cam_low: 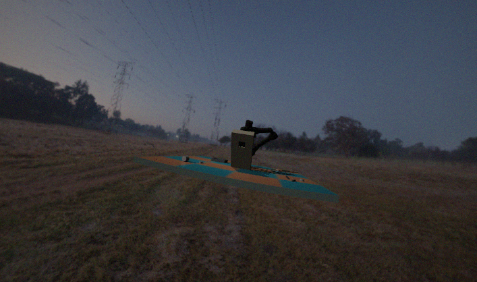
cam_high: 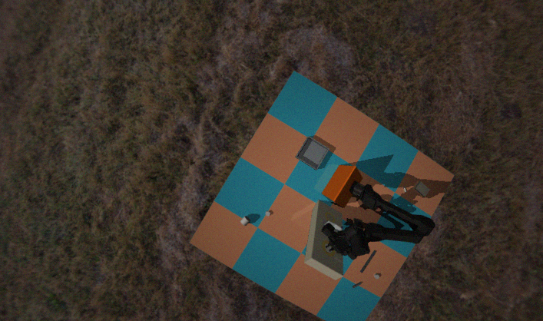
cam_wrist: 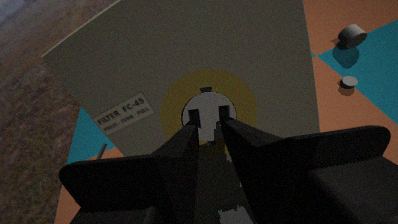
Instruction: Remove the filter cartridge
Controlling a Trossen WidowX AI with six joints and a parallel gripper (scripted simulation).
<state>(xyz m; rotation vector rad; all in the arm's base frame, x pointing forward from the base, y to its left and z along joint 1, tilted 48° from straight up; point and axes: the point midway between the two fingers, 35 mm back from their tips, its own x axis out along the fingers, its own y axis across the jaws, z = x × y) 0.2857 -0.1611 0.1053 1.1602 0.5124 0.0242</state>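
Right now my gripper tip is 2 cm short of the round filter cartridge and 1 cm above it. Also, from my gripper tip: short dark piece (23 cm ahead, 42 cm to the left, 24 cm below); then grey square tray (42 cm behind, 24 cm to the right, 24 cm below); then service panel (3 cm behind, 9 cm below).
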